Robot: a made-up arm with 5 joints. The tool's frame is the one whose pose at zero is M.
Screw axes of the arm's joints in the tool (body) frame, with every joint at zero. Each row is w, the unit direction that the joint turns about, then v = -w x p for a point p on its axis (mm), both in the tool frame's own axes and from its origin. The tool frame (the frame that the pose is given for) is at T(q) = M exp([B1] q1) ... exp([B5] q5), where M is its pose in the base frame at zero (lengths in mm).
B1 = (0, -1, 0, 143.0, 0.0, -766.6)
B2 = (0, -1, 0, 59.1, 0.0, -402.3)
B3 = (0, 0, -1, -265.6, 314.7, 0.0)
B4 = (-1, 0, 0, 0.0, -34.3, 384.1)
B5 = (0, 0, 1, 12.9, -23.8, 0.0)
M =
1 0 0 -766.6
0 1 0 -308.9
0 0 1 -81.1
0 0 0 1
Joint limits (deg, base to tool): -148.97..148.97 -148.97..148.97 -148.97..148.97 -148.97..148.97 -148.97..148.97
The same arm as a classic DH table. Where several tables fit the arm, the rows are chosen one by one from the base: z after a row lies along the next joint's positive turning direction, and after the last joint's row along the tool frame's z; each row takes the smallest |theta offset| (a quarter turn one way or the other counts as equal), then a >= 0, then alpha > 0; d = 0 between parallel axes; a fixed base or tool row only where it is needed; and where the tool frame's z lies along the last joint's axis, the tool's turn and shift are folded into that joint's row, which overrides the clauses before.
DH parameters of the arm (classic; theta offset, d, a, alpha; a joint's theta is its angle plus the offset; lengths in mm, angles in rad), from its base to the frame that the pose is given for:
base (fixed): 0 61.9 0 1.5708
joint 1: 0.2264 0 -373.8 0
joint 2: -0.2264 43.3 -87.6 1.5708
joint 3: -1.5708 24.8 118.5 1.5708
joint 4: 0 290.9 -371.2 1.5708
joint 5: -1.0741 0 -27.1 0
tool (fixed): -0.4967 -34.3 0 0
Joint limits (rad, base to tool): -2.6..2.6 -2.6..2.6 -2.6..2.6 -2.6..2.6 -2.6..2.6

